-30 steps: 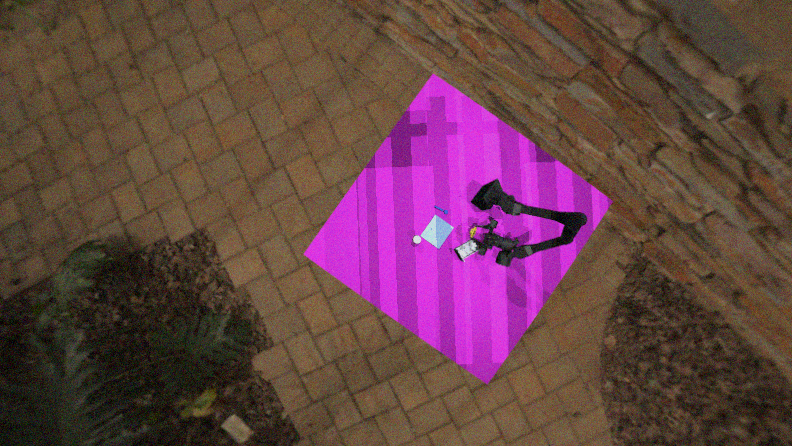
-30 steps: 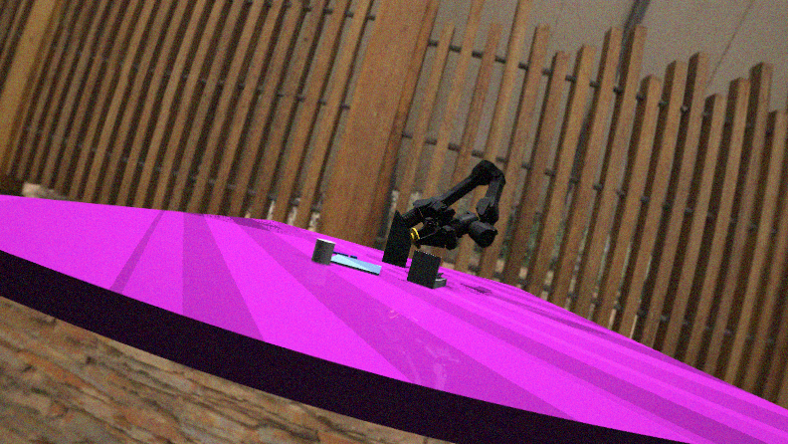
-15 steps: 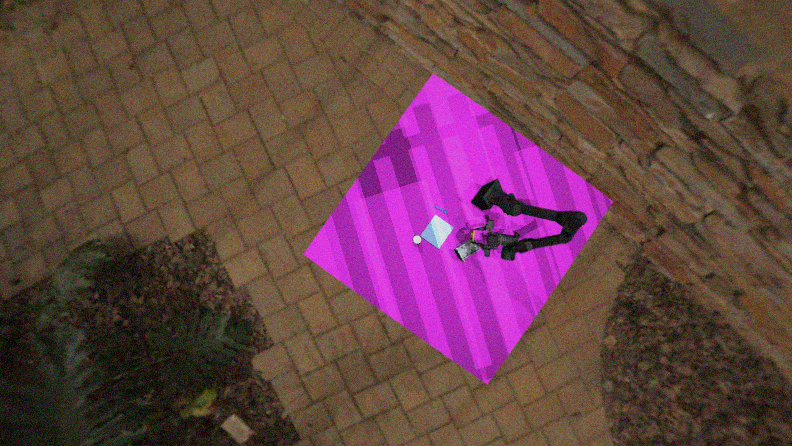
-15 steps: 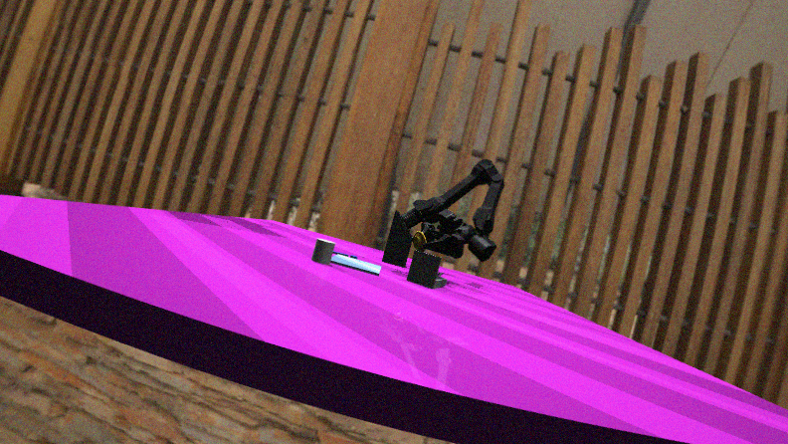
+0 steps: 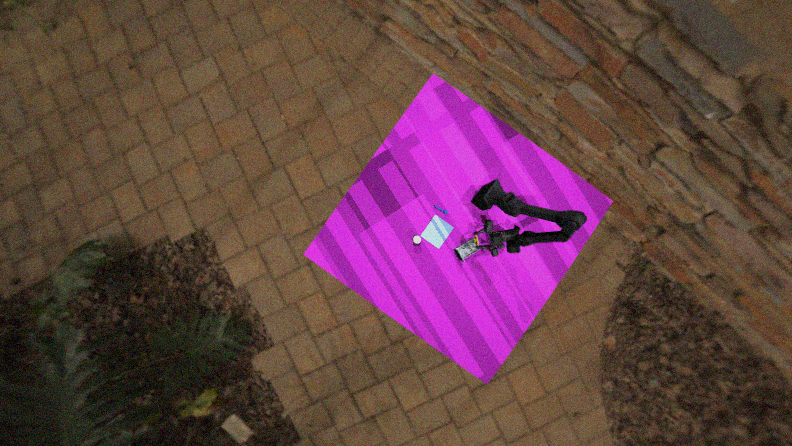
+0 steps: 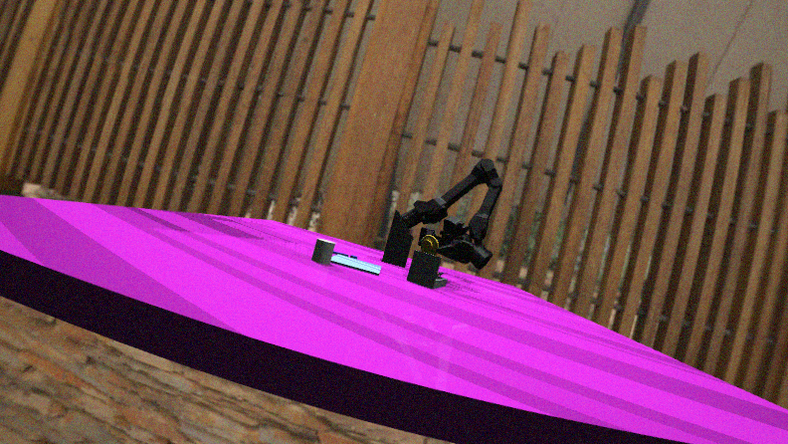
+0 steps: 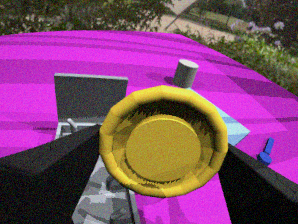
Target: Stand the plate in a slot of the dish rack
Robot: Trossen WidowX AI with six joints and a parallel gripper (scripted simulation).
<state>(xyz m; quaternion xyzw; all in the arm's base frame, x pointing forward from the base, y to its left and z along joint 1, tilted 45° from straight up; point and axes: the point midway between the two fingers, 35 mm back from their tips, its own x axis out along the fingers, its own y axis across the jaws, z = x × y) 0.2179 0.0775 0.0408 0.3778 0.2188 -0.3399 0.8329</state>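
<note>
Right now my gripper tip is 70 mm above the dish rack, 50 mm short of it and 20 mm to the right of it. From my gripper tip the other things lie so: blue spoon: 220 mm to the right, 90 mm below, 70 mm behind; yellow plate: 10 mm to the left; light blue square mat: 180 mm to the right, 90 mm below, 60 mm ahead.
</note>
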